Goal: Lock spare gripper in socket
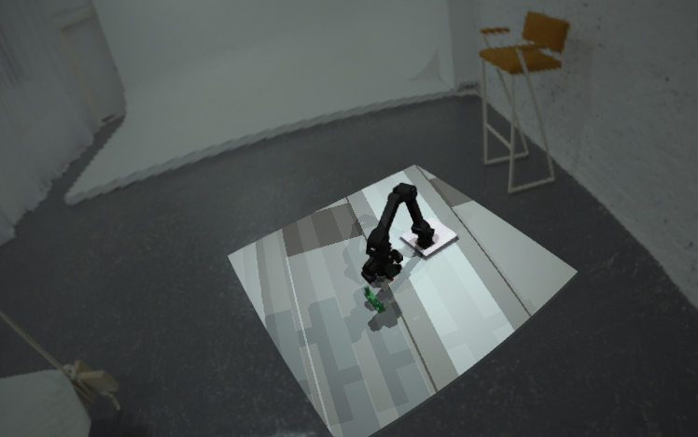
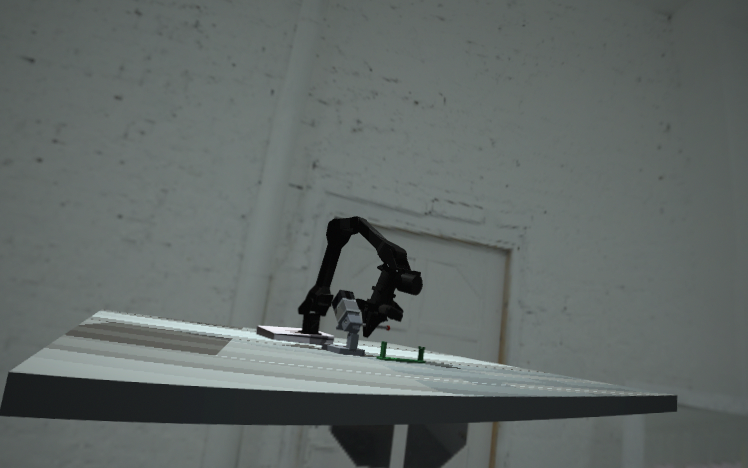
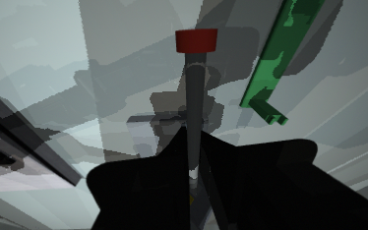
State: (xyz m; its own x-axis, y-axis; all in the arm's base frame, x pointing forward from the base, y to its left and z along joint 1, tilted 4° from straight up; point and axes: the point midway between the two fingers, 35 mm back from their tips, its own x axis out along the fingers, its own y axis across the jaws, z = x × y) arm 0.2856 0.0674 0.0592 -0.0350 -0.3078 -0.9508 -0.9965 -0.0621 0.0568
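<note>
Now: gripper tip 5 cm to the left of the grey mount stand. The rest, counted from my gripper tip: spare gripper (3 cm behind, 6 cm to the right, 7 cm above); then green cradle (9 cm ahead, 7 cm to the left, 3 cm below).
</note>
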